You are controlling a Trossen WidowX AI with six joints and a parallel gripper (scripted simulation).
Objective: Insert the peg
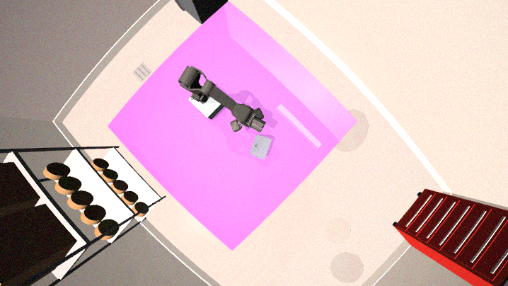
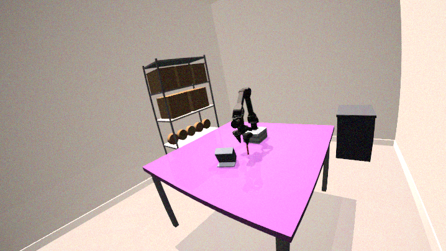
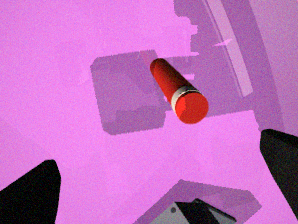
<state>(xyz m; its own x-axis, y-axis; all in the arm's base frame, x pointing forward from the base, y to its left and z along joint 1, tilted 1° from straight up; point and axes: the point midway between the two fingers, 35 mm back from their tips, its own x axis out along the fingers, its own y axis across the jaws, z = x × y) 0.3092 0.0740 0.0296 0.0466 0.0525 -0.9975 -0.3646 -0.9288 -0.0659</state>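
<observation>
My gripper tip is 30 mm above the red round peg, 20 mm to the right of it and 10 mm past it. Round my gripper tip: grey sloped panel (160 mm ahead, 60 mm to the right, 20 mm below).
</observation>
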